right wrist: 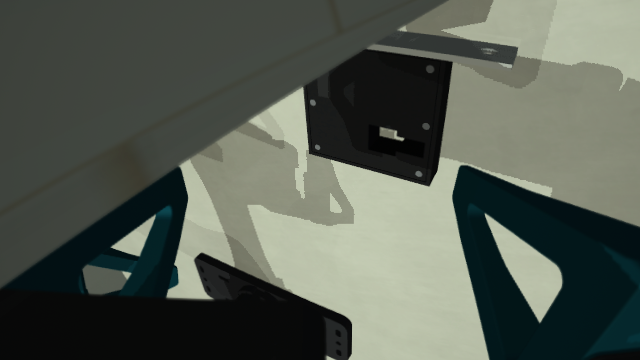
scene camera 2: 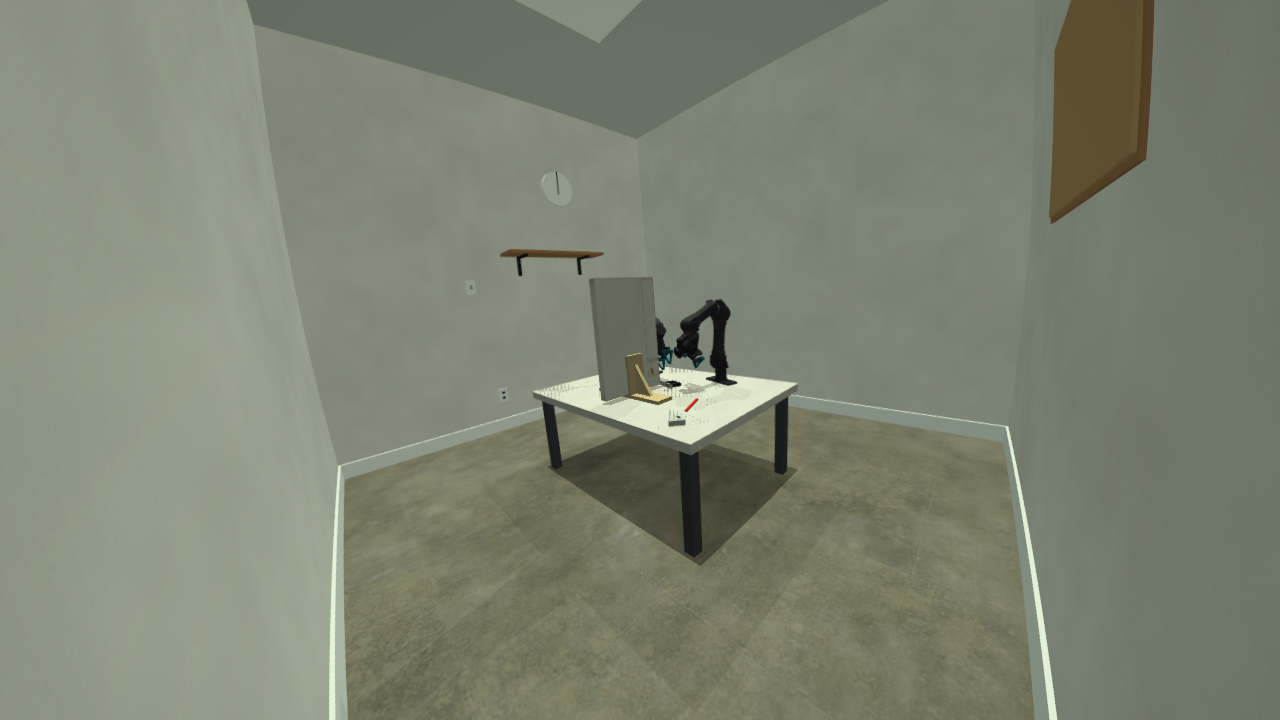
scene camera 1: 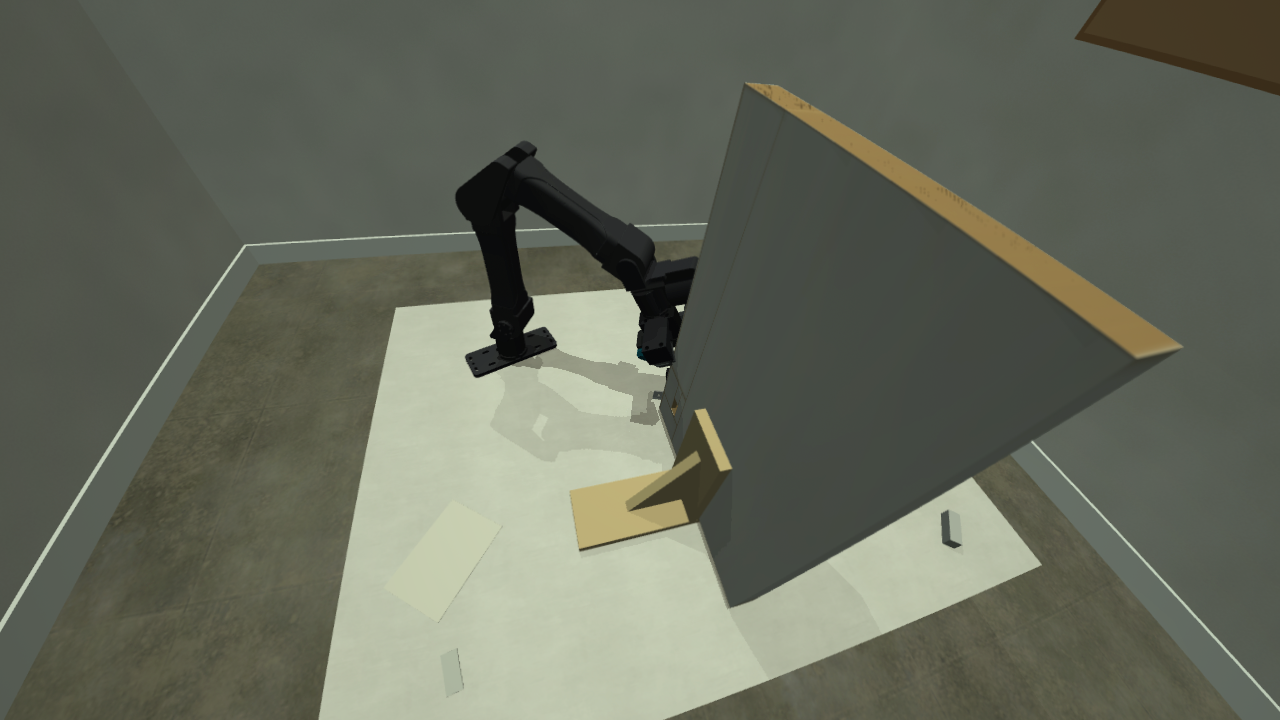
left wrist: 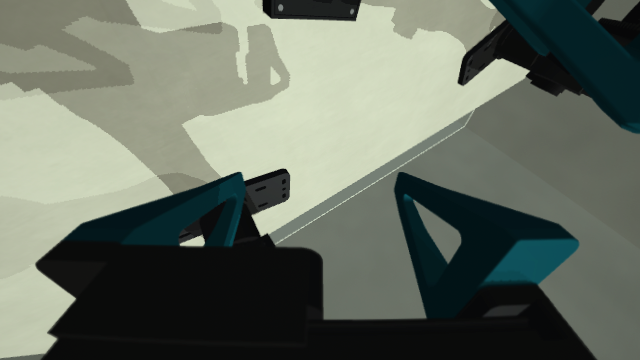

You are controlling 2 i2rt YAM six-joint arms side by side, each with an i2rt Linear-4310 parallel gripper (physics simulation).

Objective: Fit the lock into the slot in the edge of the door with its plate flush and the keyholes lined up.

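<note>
The upright grey door (scene camera 1: 877,268) (scene camera 2: 617,331) (right wrist: 150,75) has a small brownish recess near its edge. The lock (scene camera 2: 672,384) (left wrist: 312,9) (right wrist: 380,100), a black case with screws and an opening and a grey plate along one side, lies on the table near the door, partly hidden by it in the right wrist view. My right gripper (right wrist: 320,181) is open and empty above the table, close to the door edge, which covers part of one finger. My left gripper (scene camera 2: 698,360) (left wrist: 319,180) is open and empty above the table; the lock shows beyond its fingers.
A wooden bracket (scene camera 1: 626,516) (scene camera 2: 634,374) supports the door. A cream sheet (scene camera 1: 443,561) and small grey pieces (scene camera 1: 452,671) (scene camera 1: 951,528) lie on the table (scene camera 1: 537,644) (scene camera 2: 751,396). A red stick (scene camera 2: 691,404) lies near the bracket. A right gripper finger shows close in the left wrist view.
</note>
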